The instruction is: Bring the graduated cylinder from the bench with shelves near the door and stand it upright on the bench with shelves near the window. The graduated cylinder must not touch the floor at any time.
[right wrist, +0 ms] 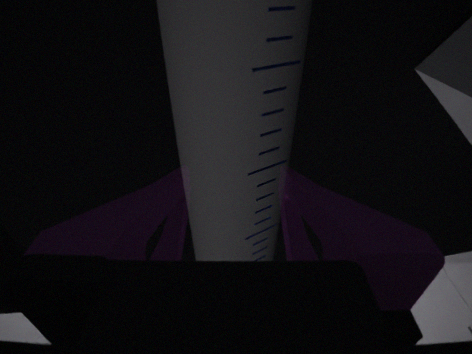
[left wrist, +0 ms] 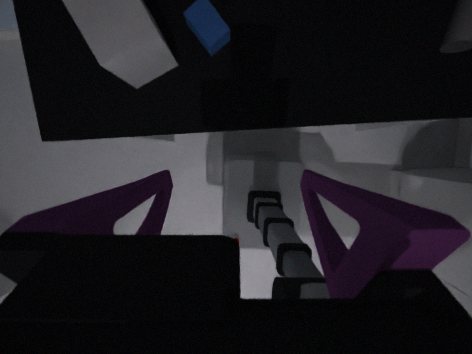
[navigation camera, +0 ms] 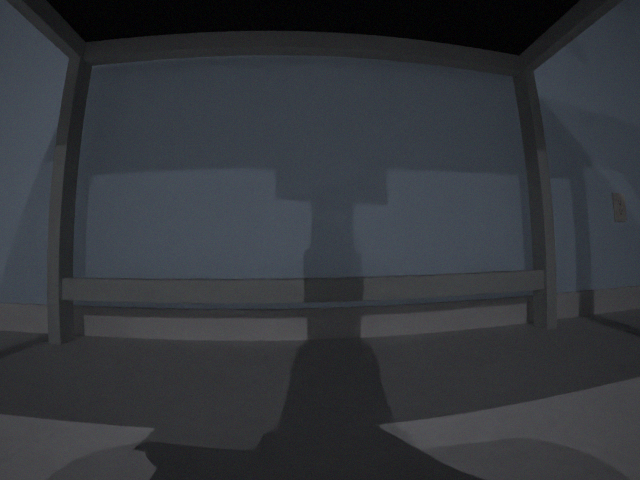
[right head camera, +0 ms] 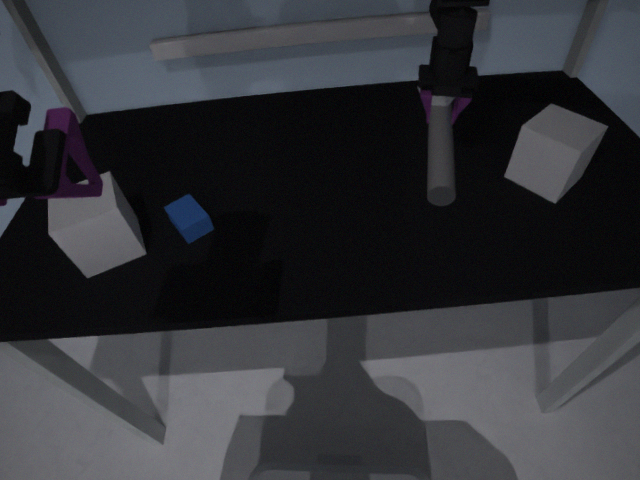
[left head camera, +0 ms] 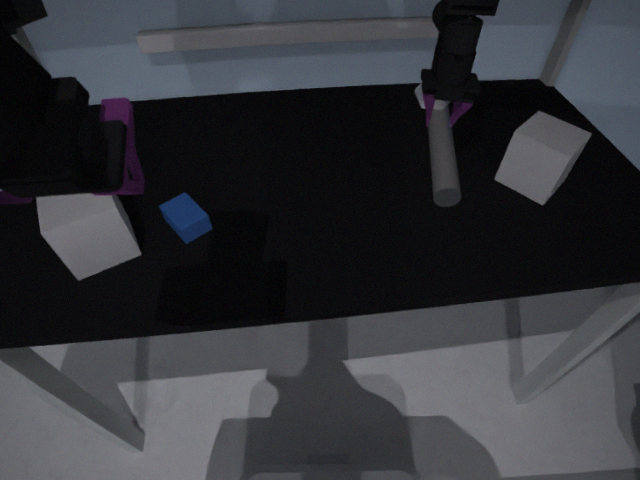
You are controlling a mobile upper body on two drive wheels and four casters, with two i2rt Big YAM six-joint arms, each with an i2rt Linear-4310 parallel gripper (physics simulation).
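Places are measured from the left arm's base along level axes (x right, y ahead, z up), in metres.
Pixels of known places: left gripper, fingertip midpoint: (left wrist: 236, 177) (right head camera: 52, 193) (left head camera: 86, 190); right gripper, fingertip midpoint: (right wrist: 234, 177) (right head camera: 439, 122) (left head camera: 438, 125).
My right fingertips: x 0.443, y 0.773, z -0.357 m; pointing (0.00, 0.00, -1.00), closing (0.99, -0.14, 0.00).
Behind a point stands the place of what it marks.
The graduated cylinder (left head camera: 443, 165) {x 0.414, y 0.624, z -0.339 m} (right head camera: 440, 165) {x 0.416, y 0.617, z -0.338 m} (left wrist: 457, 30) {x 0.396, y 0.591, z -0.353 m} (right wrist: 230, 100) {x 0.449, y 0.823, z -0.324 m} is a long grey tube with blue marks in the right wrist view. My right gripper (left head camera: 439, 124) {x 0.443, y 0.774, z -0.357 m} (right head camera: 440, 119) {x 0.443, y 0.774, z -0.357 m} (right wrist: 234, 177) {x 0.443, y 0.774, z -0.357 m} is shut on it near its far end. The tube slants over the black bench top (left head camera: 310, 206) {x 0.184, y 0.687, z -0.496 m} (right head camera: 320, 206) {x 0.203, y 0.687, z -0.496 m} (left wrist: 350, 90) {x 0.302, y 0.526, z -0.496 m}, its near end pointing toward the front edge. Its height over the top is hard to tell. My left gripper (left head camera: 66, 195) {x 0.003, y 0.342, z -0.137 m} (right head camera: 50, 197) {x 0.003, y 0.342, z -0.137 m} (left wrist: 236, 177) {x 0.003, y 0.342, z -0.137 m} is open and empty, over the bench's left part. Shelves, door and window do not show.
A white block (left head camera: 87, 237) {x -0.195, y 0.530, z -0.408 m} (right head camera: 95, 232) {x -0.187, y 0.534, z -0.399 m} (left wrist: 132, 55) {x -0.195, y 0.530, z -0.386 m} and a blue block (left head camera: 186, 219) {x -0.053, y 0.615, z -0.456 m} (right head camera: 189, 219) {x -0.051, y 0.617, z -0.456 m} (left wrist: 207, 27) {x -0.064, y 0.628, z -0.456 m} stand at the left. Another white block (left head camera: 542, 157) {x 0.655, y 0.719, z -0.393 m} (right head camera: 555, 152) {x 0.659, y 0.714, z -0.389 m} stands right of the cylinder. A blue-grey wall (navigation camera: 206, 113) {x -0.135, y 1.200, z -0.731 m} is behind the bench legs (navigation camera: 540, 206).
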